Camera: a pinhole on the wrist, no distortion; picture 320 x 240 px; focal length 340.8 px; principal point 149.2 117.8 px. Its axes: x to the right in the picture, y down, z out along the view. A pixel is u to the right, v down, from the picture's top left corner.
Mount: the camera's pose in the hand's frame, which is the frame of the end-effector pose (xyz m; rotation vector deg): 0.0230 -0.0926 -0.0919 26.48 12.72 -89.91
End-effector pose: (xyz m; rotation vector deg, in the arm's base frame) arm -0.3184 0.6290 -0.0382 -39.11 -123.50 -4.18
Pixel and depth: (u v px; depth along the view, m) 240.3 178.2 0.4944
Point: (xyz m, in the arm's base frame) -0.7663 0.3713 -0.1308
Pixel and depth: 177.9 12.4 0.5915
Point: -0.6632 0.3118 -0.4051
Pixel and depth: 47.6 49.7 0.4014
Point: -0.5536 0.5384 -0.2954
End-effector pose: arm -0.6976 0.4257 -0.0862 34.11 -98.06 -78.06
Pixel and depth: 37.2 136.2 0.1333
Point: -0.7568 0.4118 -0.1885
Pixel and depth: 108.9 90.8 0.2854
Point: -0.8456 0.5018 -0.2785
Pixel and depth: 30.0 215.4 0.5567
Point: -1.1974 0.5829 -0.2302
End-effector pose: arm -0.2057 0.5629 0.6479 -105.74 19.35 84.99
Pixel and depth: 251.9 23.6 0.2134
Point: -0.1282 0.7551 0.7948
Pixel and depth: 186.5 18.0 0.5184
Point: -0.2924 0.9811 0.9486
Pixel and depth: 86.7 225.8 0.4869
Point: -0.3344 1.0161 0.6124
